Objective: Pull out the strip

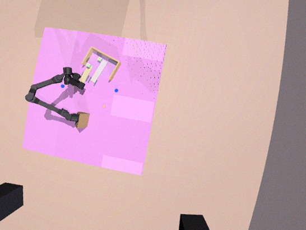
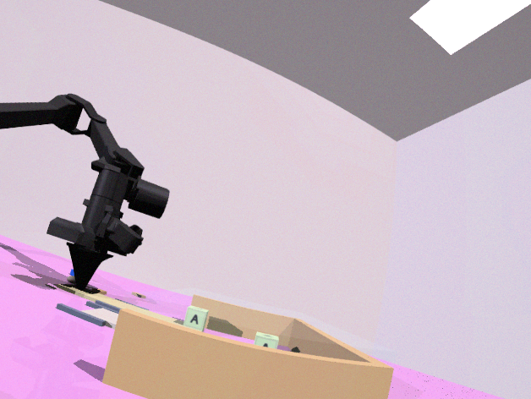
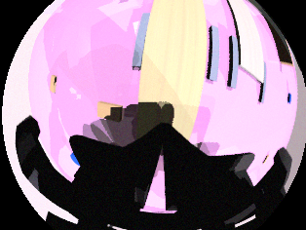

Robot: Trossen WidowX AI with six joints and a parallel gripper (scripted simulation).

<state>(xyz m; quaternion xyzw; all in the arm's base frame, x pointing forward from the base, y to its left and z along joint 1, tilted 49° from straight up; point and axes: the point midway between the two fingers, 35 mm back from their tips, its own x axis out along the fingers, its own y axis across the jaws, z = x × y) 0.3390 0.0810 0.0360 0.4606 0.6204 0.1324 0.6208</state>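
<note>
Now: the cream strip 80 mm ahead of my gripper tip and 40 mm to the right of it.
</note>
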